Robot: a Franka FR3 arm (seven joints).
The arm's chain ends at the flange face. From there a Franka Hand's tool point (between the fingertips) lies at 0.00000 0.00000 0.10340 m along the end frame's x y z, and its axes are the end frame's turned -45 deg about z.
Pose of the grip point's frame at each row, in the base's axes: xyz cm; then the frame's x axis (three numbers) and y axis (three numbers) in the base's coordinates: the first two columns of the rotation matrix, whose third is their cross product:
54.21 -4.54 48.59 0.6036 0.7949 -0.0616 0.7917 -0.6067 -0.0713
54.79 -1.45 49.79 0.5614 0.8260 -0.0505 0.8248 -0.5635 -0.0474
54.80 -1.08 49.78 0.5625 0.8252 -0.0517 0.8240 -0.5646 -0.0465
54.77 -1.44 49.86 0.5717 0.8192 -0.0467 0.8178 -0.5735 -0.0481
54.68 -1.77 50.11 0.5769 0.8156 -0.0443 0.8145 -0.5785 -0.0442
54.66 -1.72 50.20 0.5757 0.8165 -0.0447 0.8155 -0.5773 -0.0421
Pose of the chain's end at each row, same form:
55.18 -4.48 58.88 0.9866 0.1331 -0.0940 0.1330 -0.9911 -0.0069
55.49 -1.29 60.11 0.9802 0.1856 -0.0692 0.1863 -0.9825 0.0022
55.50 -0.91 60.09 0.9804 0.1843 -0.0694 0.1849 -0.9827 0.0037
55.45 -1.33 60.18 0.9825 0.1737 -0.0670 0.1740 -0.9848 -0.0010
55.32 -1.66 60.43 0.9839 0.1677 -0.0626 0.1680 -0.9858 0.0001
55.28 -1.59 60.52 0.9837 0.1691 -0.0614 0.1696 -0.9856 0.0018

